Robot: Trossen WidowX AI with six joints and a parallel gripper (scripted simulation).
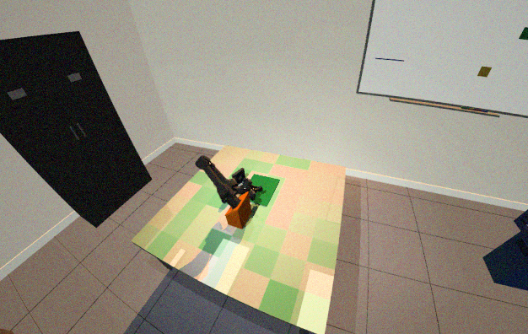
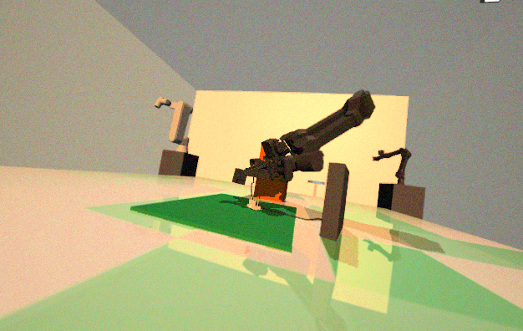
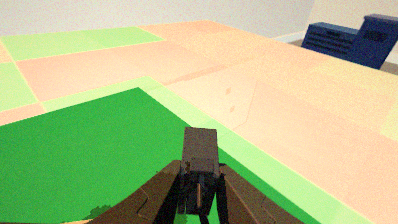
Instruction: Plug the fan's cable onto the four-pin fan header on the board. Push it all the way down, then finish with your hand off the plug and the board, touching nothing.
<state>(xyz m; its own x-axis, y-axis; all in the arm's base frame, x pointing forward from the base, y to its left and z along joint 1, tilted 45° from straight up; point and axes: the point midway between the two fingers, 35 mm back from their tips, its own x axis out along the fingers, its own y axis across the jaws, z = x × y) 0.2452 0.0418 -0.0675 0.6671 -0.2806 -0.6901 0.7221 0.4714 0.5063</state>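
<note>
The four-pin fan header lies 80 mm below my gripper tip, 50 mm to the left of it and 50 mm ahead of it. Round my gripper tip: dark fan 210 mm to the left, 90 mm ahead, 20 mm below; fan plug 10 mm below; board 90 mm below, 70 mm ahead, 30 mm to the left.
</note>
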